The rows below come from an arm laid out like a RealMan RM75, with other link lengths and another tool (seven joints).
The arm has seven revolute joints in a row. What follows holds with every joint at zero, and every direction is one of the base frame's. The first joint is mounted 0.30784 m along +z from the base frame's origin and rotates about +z. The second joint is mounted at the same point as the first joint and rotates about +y. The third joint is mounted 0.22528 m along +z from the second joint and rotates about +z. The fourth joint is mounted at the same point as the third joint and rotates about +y. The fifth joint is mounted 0.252 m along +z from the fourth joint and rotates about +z. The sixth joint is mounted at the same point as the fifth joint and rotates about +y. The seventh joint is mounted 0.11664 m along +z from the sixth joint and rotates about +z. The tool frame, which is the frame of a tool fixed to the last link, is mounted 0.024 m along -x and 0.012 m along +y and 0.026 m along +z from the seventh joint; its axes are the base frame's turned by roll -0.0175, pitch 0 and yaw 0.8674 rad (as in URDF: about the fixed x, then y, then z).
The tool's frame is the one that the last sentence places.
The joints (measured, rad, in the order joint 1, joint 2, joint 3, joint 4, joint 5, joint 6, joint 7), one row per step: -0.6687, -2.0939, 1.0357, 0.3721, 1.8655, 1.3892, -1.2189; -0.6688, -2.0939, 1.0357, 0.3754, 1.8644, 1.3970, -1.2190; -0.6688, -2.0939, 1.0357, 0.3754, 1.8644, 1.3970, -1.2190; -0.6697, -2.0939, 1.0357, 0.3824, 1.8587, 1.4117, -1.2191; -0.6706, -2.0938, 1.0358, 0.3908, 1.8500, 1.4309, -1.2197; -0.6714, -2.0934, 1.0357, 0.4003, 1.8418, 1.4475, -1.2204; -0.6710, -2.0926, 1.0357, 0.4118, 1.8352, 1.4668, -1.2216; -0.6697, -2.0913, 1.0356, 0.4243, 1.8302, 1.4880, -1.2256; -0.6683, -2.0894, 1.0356, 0.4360, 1.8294, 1.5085, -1.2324; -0.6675, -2.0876, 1.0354, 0.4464, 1.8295, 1.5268, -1.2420; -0.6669, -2.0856, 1.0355, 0.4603, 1.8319, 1.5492, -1.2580; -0.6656, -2.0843, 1.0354, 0.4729, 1.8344, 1.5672, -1.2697; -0.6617, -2.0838, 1.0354, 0.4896, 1.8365, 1.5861, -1.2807; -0.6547, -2.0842, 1.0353, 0.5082, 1.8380, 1.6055, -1.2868; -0.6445, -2.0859, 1.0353, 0.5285, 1.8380, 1.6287, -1.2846; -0.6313, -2.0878, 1.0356, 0.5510, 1.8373, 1.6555, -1.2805; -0.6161, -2.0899, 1.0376, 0.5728, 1.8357, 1.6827, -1.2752; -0.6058, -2.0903, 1.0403, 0.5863, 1.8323, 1.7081, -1.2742; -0.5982, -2.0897, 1.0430, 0.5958, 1.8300, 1.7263, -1.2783
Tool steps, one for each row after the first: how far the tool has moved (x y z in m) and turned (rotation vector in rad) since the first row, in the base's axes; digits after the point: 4 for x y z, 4 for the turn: 0.0012, -0.0001, 0.0007, -0.0030, -0.0051, -0.0049; 0.0012, -0.0001, 0.0007, -0.0030, -0.0051, -0.0049; 0.0042, 0.0004, 0.0022, -0.0062, -0.0174, -0.0144; 0.0080, 0.0008, 0.0042, -0.0105, -0.0345, -0.0255; 0.0115, 0.0018, 0.0064, -0.0122, -0.0492, -0.0366; 0.0149, 0.0023, 0.0091, -0.0156, -0.0635, -0.0493; 0.0179, 0.0025, 0.0122, -0.0214, -0.0772, -0.0605; 0.0201, 0.0023, 0.0153, -0.0304, -0.0866, -0.0695; 0.0220, 0.0020, 0.0181, -0.0403, -0.0943, -0.0748; 0.0245, 0.0016, 0.0216, -0.0552, -0.1015, -0.0795; 0.0264, 0.0012, 0.0245, -0.0664, -0.1065, -0.0846; 0.0282, 0.0006, 0.0278, -0.0759, -0.1118, -0.0913; 0.0294, -0.0004, 0.0309, -0.0828, -0.1177, -0.1008; 0.0303, -0.0024, 0.0340, -0.0880, -0.1269, -0.1174; 0.0308, -0.0052, 0.0375, -0.0937, -0.1379, -0.1359; 0.0307, -0.0088, 0.0407, -0.1005, -0.1491, -0.1538; 0.0310, -0.0122, 0.0433, -0.1117, -0.1610, -0.1657; 0.0309, -0.0147, 0.0455, -0.1223, -0.1683, -0.1699
